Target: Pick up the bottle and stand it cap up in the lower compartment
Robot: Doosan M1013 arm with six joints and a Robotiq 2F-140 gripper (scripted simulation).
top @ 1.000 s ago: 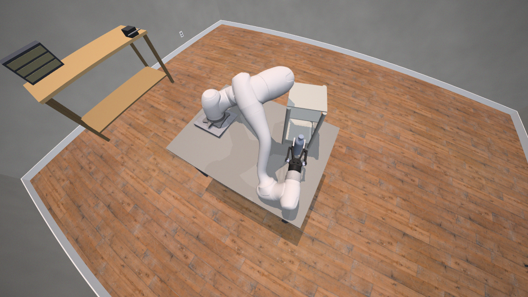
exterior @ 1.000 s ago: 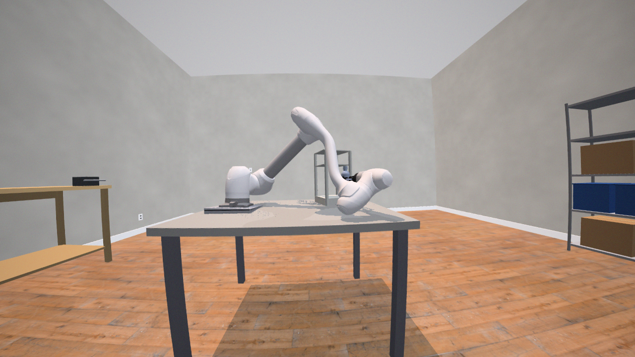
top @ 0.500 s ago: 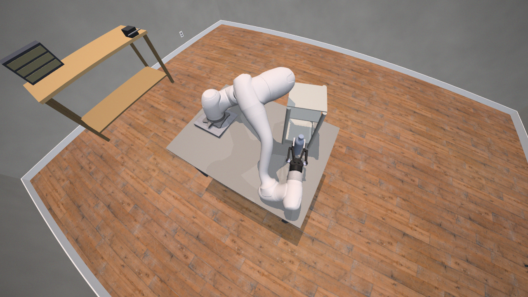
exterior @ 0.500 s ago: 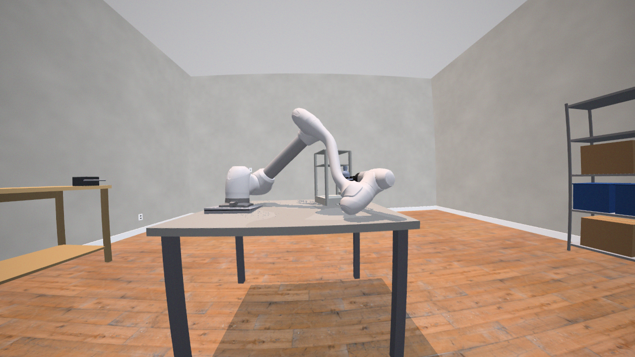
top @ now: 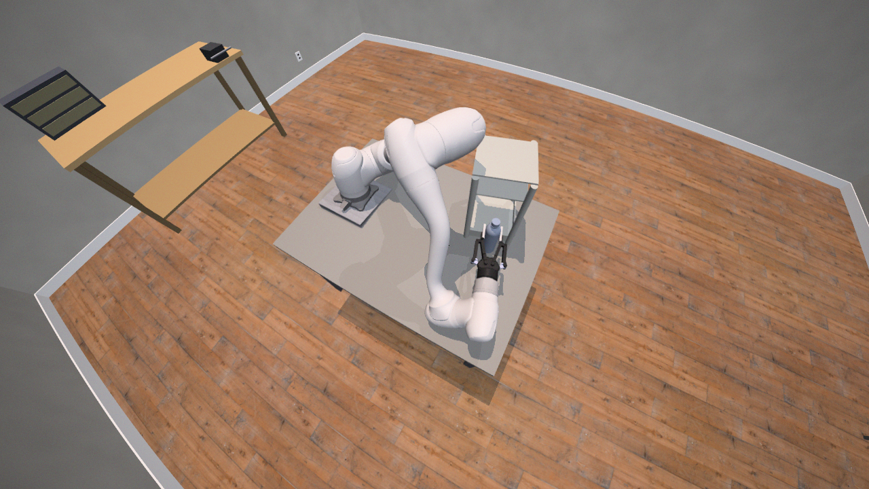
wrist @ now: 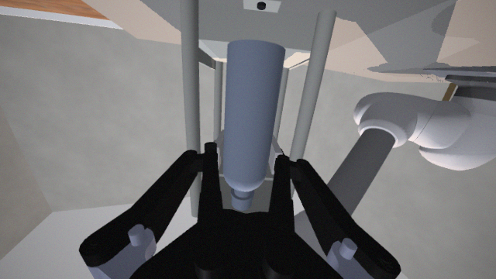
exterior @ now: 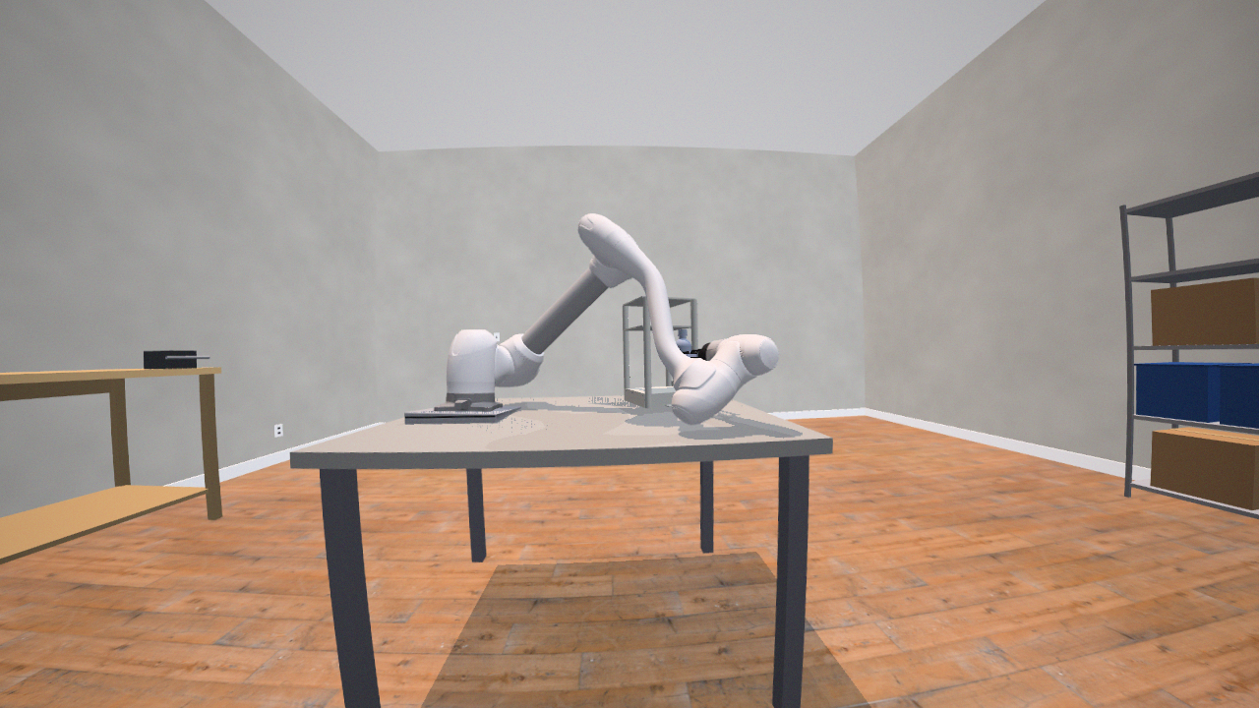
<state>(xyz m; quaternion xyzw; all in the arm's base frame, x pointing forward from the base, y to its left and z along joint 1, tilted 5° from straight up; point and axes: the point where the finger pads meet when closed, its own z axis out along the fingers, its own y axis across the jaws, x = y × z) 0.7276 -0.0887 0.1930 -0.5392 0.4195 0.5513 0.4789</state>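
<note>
The shelving unit lies 190 mm to the left of my hand, 40 mm behind it and 10 mm above it.
</note>
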